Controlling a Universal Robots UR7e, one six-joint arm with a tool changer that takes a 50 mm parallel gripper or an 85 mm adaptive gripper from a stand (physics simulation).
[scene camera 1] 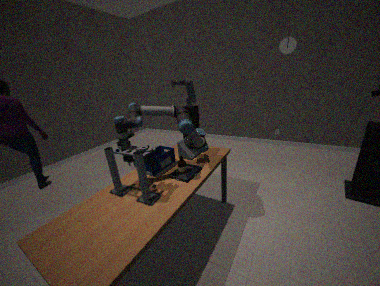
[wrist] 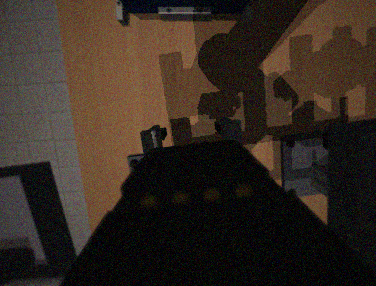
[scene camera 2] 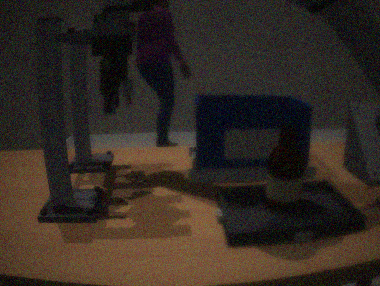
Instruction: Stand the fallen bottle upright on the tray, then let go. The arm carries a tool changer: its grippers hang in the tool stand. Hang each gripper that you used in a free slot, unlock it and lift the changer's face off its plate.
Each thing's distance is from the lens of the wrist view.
gripper (wrist: 223, 169): 0.04 m
tool stand (wrist: 307, 168): 0.46 m
The marked spots on the tool stand and the gripper are 0.42 m apart.
